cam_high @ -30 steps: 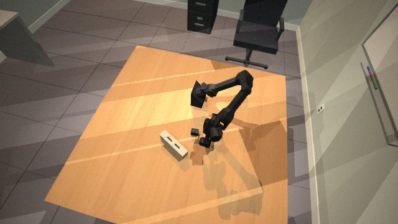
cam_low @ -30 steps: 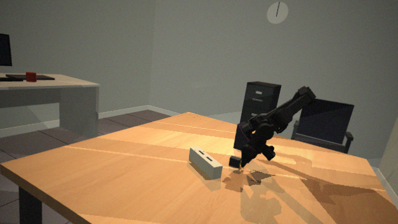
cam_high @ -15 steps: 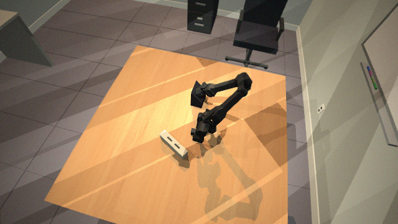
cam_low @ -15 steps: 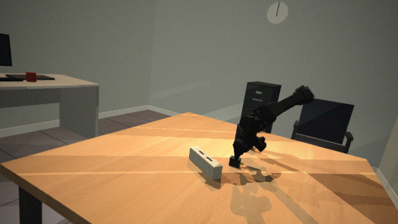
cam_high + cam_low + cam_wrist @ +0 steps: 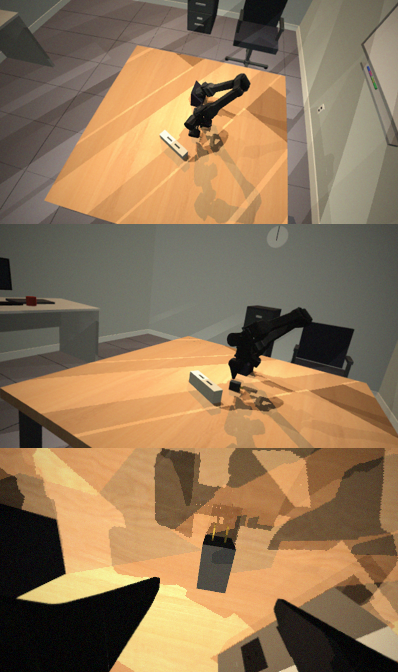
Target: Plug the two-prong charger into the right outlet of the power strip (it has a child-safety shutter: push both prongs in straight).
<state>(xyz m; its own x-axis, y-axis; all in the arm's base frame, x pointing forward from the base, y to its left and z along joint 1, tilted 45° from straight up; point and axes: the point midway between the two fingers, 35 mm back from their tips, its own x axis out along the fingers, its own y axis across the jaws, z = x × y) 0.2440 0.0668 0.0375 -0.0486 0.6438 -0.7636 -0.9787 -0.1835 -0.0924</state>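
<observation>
My gripper tip is now 1 cm past the black two-prong charger, 2 cm to the right of it and 5 cm above it.
</observation>
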